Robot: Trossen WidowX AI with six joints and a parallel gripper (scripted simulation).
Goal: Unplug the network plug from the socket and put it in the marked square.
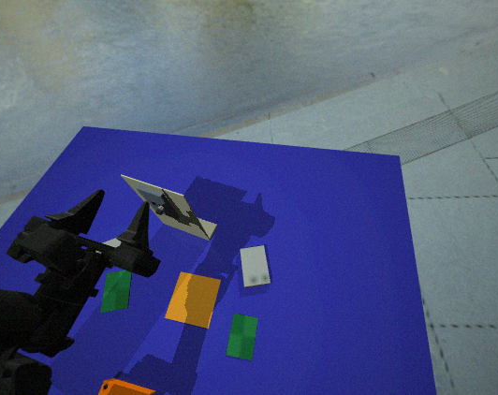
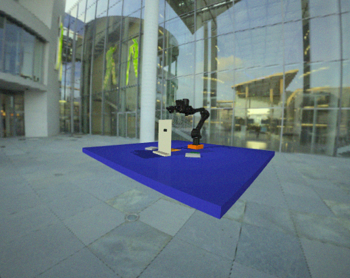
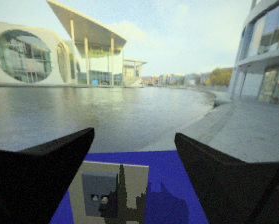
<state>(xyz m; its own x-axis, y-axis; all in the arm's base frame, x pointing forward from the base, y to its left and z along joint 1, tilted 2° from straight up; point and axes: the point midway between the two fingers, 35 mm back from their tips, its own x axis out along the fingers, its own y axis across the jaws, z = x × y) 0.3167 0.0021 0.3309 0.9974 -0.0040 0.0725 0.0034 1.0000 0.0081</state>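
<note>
Now: gripper tip 70 mm short of the network plug, 50 mm to the right of it and 180 mm above it. Round my gripper tip: orange marked square (90 mm behind, 50 mm to the right, 360 mm below); beige upright panel (90 mm ahead, 60 mm to the left, 250 mm below).
</note>
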